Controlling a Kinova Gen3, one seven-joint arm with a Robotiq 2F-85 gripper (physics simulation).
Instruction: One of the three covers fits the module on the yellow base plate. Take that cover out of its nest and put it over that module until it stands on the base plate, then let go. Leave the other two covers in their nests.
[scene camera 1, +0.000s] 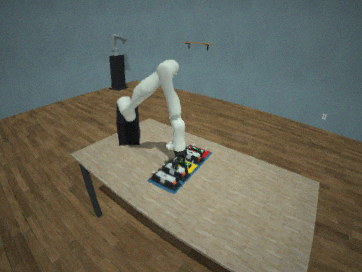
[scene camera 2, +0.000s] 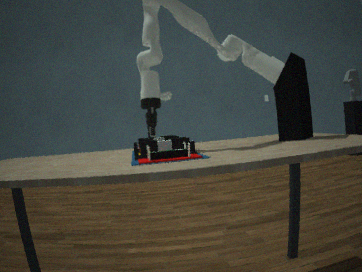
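Pixels of known places: gripper, between the fingertips: (scene camera 1: 180, 165) (scene camera 2: 152, 138); arm's base, origin of its link: (scene camera 1: 130, 116) (scene camera 2: 284, 78).
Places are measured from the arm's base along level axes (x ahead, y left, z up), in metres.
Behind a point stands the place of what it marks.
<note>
Three black covers with light grey tops sit in a row on the blue board: the near one (scene camera 1: 165, 179) {x 0.511, y -0.272, z -0.203 m}, the middle one (scene camera 1: 175, 170) {x 0.520, y -0.169, z -0.198 m} and the far one (scene camera 1: 193, 156) (scene camera 2: 165, 145). The yellow base plate (scene camera 1: 192, 167) {x 0.576, y -0.030, z -0.242 m} lies between the middle and far covers. Its green and black module (scene camera 1: 186, 163) {x 0.531, y -0.035, z -0.222 m} shows, uncovered and partly hidden by the gripper. My gripper (scene camera 1: 178, 162) {x 0.527, y -0.114, z -0.193 m} (scene camera 2: 152, 135) {x 0.527, y -0.114, z -0.193 m} is open and empty, pointing straight down, low over the area of the middle cover and the module. Its fingertips are small and dark, and whether they touch anything cannot be told.
The blue board (scene camera 1: 175, 190) {x 0.592, y -0.287, z -0.242 m} (scene camera 2: 205, 157) {x 0.427, y 0.236, z -0.246 m} lies on the wooden table (scene camera 1: 250, 200) {x 1.021, y -0.138, z -0.248 m} (scene camera 2: 75, 165) {x 0.803, y 0.088, z -0.248 m}. At its far end is a red base plate (scene camera 1: 206, 154) {x 0.596, y 0.174, z -0.243 m} (scene camera 2: 172, 159) {x 0.515, y 0.229, z -0.242 m} with another module (scene camera 1: 198, 149) {x 0.525, y 0.175, z -0.221 m}. The arm's black pedestal (scene camera 1: 128, 130) {x 0.003, y -0.035, z -0.111 m} (scene camera 2: 295, 107) {x 0.015, y 0.081, z -0.124 m} stands behind the board.
</note>
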